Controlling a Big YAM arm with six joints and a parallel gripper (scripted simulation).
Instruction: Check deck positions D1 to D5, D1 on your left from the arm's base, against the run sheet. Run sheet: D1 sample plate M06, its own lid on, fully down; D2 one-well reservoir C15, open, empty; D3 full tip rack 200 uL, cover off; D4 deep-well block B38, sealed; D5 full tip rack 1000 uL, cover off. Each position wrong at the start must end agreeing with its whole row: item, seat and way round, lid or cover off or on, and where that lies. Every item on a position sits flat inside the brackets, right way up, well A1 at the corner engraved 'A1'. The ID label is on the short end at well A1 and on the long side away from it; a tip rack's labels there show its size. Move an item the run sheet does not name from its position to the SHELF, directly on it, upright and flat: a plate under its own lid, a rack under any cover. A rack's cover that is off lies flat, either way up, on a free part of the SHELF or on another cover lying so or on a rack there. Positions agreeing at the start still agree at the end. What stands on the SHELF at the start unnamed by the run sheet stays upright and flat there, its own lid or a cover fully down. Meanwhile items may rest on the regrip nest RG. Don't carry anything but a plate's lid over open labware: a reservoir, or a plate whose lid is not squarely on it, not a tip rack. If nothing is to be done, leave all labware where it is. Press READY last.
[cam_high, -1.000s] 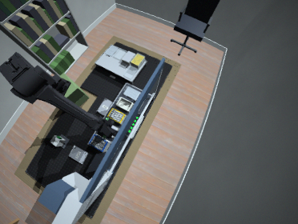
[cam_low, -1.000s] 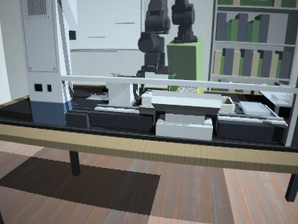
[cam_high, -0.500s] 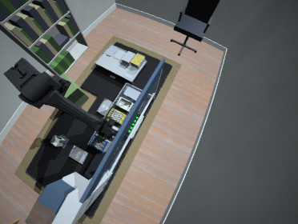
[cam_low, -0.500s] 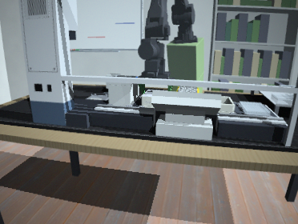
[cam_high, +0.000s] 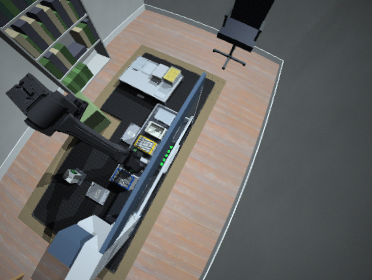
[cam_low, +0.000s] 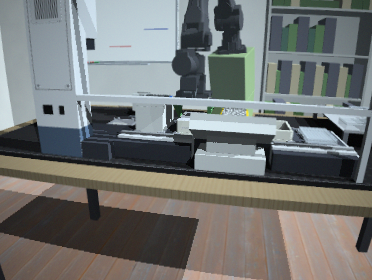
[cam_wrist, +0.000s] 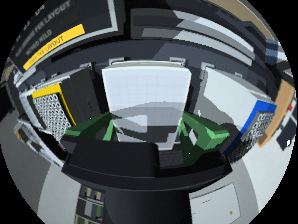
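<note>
Now: the yellow tip rack 120 mm to the left of my hand, 10 mm ahead of it and 10 mm above it. From my hand the other things lie so: reservoir 250 mm to the left, 30 mm ahead, 20 mm below; then sealed block 10 mm below; then blue tip rack 130 mm to the right, 40 mm above, 20 mm behind.
</note>
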